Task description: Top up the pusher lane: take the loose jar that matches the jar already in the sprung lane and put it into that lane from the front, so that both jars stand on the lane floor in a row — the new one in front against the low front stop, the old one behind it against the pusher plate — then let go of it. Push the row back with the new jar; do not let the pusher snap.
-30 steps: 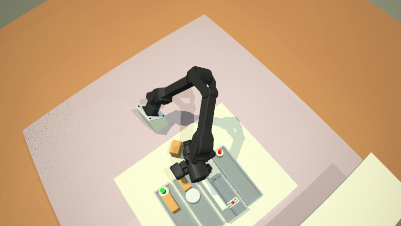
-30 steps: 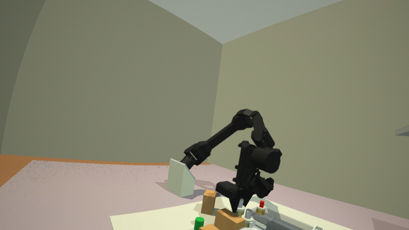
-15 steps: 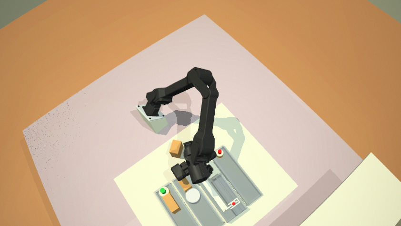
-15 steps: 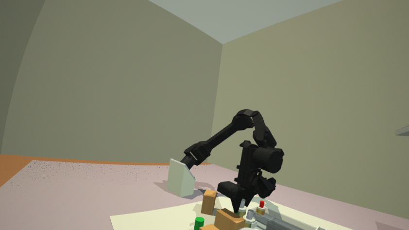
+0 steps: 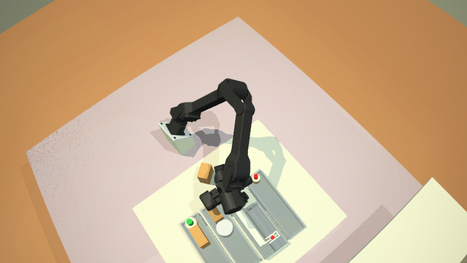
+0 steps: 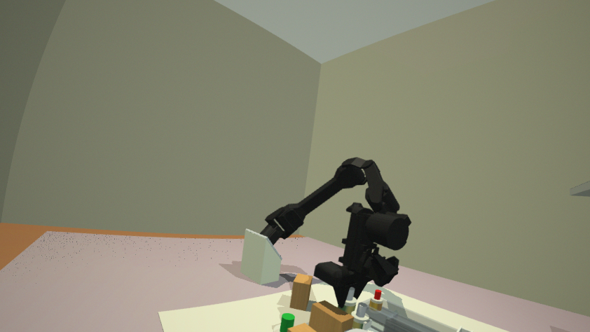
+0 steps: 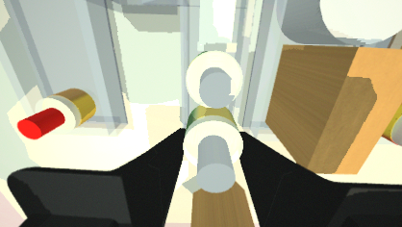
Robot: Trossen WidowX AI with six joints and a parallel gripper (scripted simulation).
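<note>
The lane is 15 cm ahead of my gripper tip, 3 cm to the left of it and 3 cm below it. Also, from my gripper tip: red mark (22 cm ahead, 5 cm to the left, 2 cm above).
</note>
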